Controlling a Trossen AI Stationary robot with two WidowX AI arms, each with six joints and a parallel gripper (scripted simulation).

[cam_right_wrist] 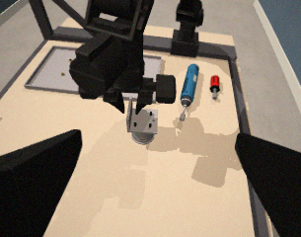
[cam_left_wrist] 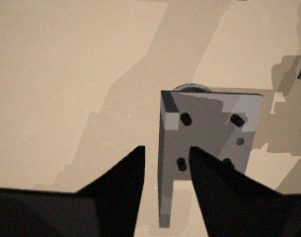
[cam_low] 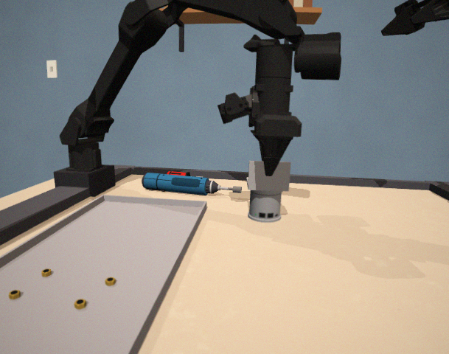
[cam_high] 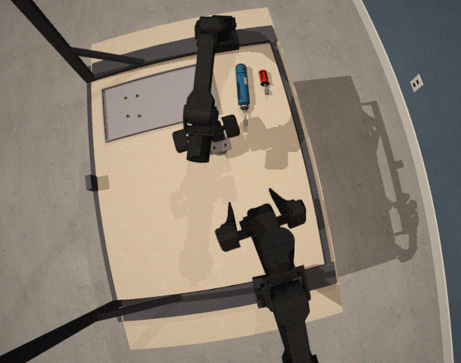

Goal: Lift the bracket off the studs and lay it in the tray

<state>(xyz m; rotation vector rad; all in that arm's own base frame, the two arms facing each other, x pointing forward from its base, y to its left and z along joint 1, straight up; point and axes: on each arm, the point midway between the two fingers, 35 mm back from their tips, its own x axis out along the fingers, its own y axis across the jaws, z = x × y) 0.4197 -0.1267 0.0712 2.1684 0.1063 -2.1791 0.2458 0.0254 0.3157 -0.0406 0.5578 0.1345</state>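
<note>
Now: left hand 50 mm above the grey L-shaped bracket and 30 mm short of it. From my left hand the other things lie so: grey tray 220 mm to the left, 170 mm behind, 120 mm below; grey cylindrical joint module 90 mm below, 30 mm ahead; small red screwdriver 230 mm ahead, 210 mm to the left, 110 mm below.
</note>
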